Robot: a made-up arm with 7 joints.
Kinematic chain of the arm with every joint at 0, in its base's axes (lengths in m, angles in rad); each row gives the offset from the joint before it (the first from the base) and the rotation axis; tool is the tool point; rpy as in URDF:
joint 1: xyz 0 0 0.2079 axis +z
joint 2: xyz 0 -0.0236 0.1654 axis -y
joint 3: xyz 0 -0.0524 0.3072 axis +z
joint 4: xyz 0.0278 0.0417 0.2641 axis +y
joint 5: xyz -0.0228 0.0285 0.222 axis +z
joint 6: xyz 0 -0.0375 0.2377 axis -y
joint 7: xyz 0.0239 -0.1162 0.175 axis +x
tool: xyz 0 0 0 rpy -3.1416 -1.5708 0
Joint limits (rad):
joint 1: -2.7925..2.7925
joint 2: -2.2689..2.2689
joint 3: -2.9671..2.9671
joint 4: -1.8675..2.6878
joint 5: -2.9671..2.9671
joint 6: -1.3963..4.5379
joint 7: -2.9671..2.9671
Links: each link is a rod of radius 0.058 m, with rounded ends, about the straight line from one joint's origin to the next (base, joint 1, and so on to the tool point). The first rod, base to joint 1, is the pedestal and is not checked.
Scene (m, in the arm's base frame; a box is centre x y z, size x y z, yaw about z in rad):
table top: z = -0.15
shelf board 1: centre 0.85 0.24 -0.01 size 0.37 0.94 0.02 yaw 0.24
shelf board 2: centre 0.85 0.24 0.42 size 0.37 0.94 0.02 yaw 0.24
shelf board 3: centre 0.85 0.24 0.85 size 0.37 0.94 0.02 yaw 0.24
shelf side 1: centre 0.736 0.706 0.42 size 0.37 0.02 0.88 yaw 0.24
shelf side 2: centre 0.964 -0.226 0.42 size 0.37 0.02 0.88 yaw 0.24
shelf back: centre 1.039 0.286 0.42 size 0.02 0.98 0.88 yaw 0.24
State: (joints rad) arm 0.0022 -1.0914 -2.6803 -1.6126 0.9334 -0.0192 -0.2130
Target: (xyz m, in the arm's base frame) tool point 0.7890 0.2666 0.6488
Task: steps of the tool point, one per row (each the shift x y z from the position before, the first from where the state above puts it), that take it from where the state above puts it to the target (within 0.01 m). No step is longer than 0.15 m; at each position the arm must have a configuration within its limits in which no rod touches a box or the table.
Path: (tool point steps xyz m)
1: -0.0708 -0.0026 -0.0050
2: -0.0849 -0.0139 -0.0029
3: -0.0936 -0.0273 0.0010
4: -0.0967 -0.0408 0.0068
5: 0.0338 0.0052 0.1159
6: 0.0048 0.0137 0.1198
7: -0.0242 0.0227 0.1159
8: -0.0512 0.0311 0.1043
9: 0.1109 0.0422 0.0321
10: 0.1137 0.0256 0.0045
11: 0.1082 0.0136 -0.0365

